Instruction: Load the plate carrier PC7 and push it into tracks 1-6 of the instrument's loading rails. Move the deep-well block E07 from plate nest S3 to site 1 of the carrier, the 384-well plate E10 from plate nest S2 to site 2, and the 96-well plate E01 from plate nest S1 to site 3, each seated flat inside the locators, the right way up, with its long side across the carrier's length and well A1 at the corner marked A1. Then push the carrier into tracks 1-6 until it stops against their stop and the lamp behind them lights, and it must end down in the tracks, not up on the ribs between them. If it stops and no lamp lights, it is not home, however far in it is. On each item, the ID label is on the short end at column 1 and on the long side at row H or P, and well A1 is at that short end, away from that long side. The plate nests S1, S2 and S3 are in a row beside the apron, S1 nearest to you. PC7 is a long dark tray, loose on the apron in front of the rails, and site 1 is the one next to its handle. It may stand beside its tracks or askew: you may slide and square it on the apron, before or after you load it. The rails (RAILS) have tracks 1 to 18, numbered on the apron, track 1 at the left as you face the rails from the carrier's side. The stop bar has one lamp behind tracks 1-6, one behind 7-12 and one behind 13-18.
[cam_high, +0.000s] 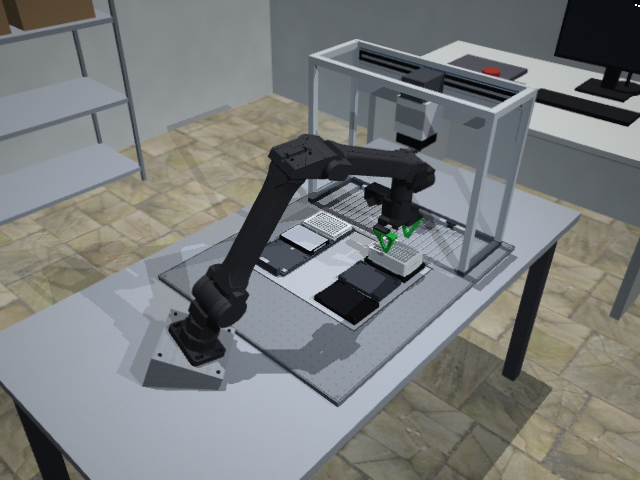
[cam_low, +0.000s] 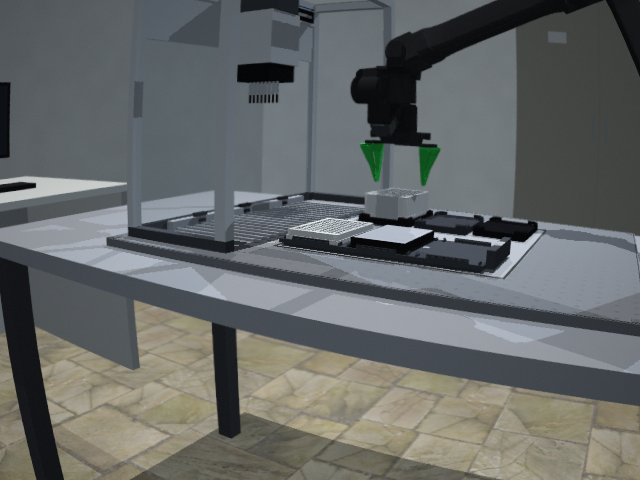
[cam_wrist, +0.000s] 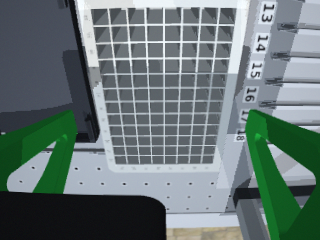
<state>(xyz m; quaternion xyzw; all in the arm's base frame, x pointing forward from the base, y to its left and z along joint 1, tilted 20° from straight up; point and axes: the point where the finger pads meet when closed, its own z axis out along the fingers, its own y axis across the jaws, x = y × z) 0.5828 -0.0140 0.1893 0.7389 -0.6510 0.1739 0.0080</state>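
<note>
The plate nest S3 is 7 cm below my hand. Round my hand: plate nest S1: 22 cm behind, 7 cm below, 3 cm to the right; then 96-well plate E01: 25 cm to the left, 6 cm below, 2 cm behind; then plate nest S2: 11 cm behind, 7 cm below, 1 cm to the right.
</note>
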